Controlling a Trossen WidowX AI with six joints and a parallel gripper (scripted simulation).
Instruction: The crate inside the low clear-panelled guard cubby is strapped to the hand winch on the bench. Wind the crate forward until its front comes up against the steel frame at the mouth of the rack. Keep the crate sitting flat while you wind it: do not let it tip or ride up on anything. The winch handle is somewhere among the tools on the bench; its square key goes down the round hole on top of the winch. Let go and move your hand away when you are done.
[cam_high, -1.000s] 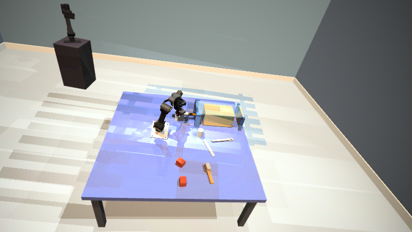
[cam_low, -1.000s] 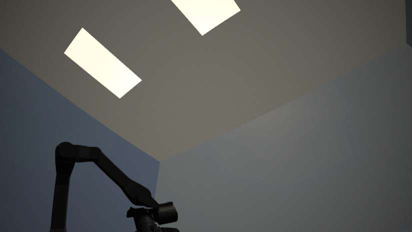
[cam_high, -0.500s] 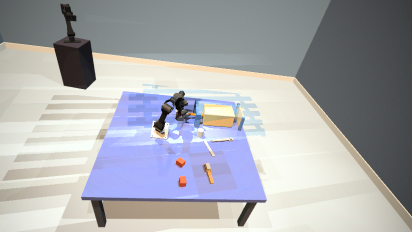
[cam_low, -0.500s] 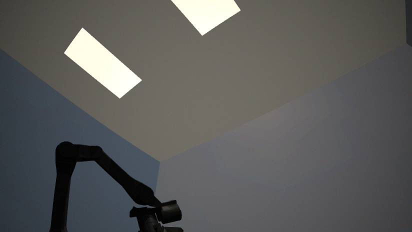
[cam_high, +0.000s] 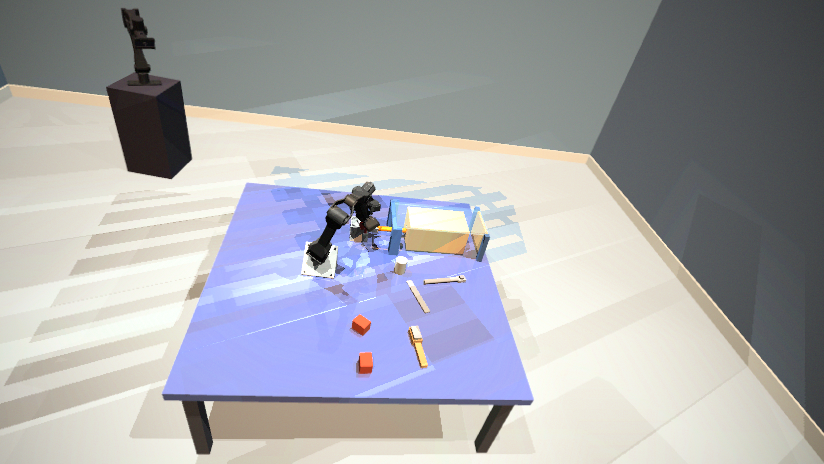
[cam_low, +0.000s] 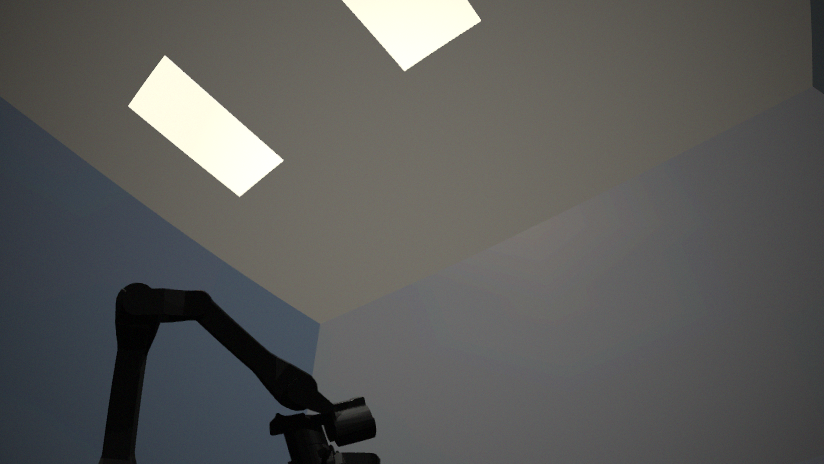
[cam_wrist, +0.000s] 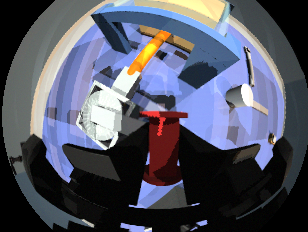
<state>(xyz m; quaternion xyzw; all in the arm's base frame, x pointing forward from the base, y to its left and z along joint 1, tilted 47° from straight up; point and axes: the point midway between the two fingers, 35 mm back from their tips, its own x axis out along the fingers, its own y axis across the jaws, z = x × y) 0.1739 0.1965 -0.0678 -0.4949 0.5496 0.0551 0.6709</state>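
Right now the blue steel frame is 110 mm ahead of my gripper tip, 110 mm to the left of it and 30 mm below it. Round my gripper tip: red piece 10 mm behind, 10 mm to the right; grey winch 70 mm behind, 70 mm to the left, 100 mm below; winch handle 30 mm behind, 20 mm to the left, 30 mm below.
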